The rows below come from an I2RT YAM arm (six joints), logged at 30 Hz.
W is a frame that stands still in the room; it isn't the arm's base.
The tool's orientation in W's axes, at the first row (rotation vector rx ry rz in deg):
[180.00, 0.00, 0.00]
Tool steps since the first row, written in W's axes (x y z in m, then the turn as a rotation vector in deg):
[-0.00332, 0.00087, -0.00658, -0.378, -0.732, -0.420]
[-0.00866, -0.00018, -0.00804, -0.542, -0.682, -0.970]
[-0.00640, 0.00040, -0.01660, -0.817, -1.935, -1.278]
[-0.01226, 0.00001, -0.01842, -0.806, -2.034, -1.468]
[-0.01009, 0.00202, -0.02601, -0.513, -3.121, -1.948]
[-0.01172, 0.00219, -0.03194, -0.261, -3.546, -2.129]
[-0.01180, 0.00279, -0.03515, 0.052, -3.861, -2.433]
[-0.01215, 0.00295, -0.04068, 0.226, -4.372, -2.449]
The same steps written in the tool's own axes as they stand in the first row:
[-0.00332, -0.00087, 0.00658, -0.378, 0.732, 0.420]
[-0.00866, 0.00018, 0.00804, -0.542, 0.682, 0.970]
[-0.00640, -0.00040, 0.01660, -0.817, 1.935, 1.278]
[-0.01226, -0.00001, 0.01842, -0.806, 2.034, 1.468]
[-0.01009, -0.00202, 0.02601, -0.513, 3.121, 1.948]
[-0.01172, -0.00219, 0.03194, -0.261, 3.546, 2.129]
[-0.01180, -0.00279, 0.03515, 0.052, 3.861, 2.433]
[-0.01215, -0.00295, 0.04068, 0.226, 4.372, 2.449]

